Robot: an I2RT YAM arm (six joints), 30 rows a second.
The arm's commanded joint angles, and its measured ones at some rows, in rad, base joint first. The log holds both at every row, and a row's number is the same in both.
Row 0, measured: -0.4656, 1.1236, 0.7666, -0.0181, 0.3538, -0.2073
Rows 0 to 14, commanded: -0.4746, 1.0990, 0.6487, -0.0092, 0.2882, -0.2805; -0.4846, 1.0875, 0.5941, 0.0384, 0.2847, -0.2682; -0.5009, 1.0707, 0.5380, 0.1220, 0.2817, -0.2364; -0.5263, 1.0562, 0.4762, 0.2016, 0.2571, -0.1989; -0.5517, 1.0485, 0.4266, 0.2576, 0.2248, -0.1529; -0.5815, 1.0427, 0.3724, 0.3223, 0.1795, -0.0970; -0.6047, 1.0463, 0.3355, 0.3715, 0.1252, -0.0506; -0.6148, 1.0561, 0.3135, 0.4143, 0.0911, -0.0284; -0.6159, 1.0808, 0.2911, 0.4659, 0.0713, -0.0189; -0.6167, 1.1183, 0.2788, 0.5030, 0.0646, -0.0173; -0.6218, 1.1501, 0.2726, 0.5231, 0.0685, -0.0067; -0.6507, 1.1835, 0.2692, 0.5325, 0.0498, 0.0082; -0.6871, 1.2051, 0.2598, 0.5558, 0.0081, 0.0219; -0.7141, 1.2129, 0.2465, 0.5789, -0.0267, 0.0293; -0.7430, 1.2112, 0.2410, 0.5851, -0.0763, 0.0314
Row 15, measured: -0.6903, 1.2037, 0.2646, 0.4473, 0.0471, -0.0338
